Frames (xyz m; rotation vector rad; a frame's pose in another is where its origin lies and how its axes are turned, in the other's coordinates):
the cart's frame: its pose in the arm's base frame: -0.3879 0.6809 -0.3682 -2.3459 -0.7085 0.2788
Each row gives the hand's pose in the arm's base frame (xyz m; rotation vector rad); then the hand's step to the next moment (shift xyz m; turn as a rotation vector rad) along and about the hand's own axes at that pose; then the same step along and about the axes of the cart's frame.
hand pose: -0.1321 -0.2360 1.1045 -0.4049 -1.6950 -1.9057
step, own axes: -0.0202 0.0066 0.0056 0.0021 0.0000 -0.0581
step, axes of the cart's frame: 0.0212 0.0055 0.0017 -0.0267 0.0441 -0.0269
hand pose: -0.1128 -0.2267 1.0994 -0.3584 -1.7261 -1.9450
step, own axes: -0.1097 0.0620 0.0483 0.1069 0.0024 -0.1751
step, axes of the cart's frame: 0.1343 0.0055 -0.0115 -0.1610 0.0761 -0.1019
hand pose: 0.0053 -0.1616 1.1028 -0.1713 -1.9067 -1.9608
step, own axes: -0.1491 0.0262 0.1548 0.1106 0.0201 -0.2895
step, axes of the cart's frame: 0.1983 -0.0537 0.0685 -0.2037 0.1507 -0.1795
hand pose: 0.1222 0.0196 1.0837 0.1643 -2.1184 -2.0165
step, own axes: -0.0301 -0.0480 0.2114 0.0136 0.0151 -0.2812
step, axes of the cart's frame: 0.0991 -0.1038 0.1652 -0.1107 0.1785 -0.1881
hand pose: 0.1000 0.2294 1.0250 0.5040 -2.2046 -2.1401
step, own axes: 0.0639 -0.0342 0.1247 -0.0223 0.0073 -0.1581
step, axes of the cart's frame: -0.0104 -0.0664 0.1276 -0.0344 0.1043 -0.1161
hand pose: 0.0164 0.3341 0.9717 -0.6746 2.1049 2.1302
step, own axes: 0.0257 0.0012 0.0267 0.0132 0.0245 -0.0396
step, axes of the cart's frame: -0.0144 -0.0190 0.0284 -0.0328 0.0101 -0.0341
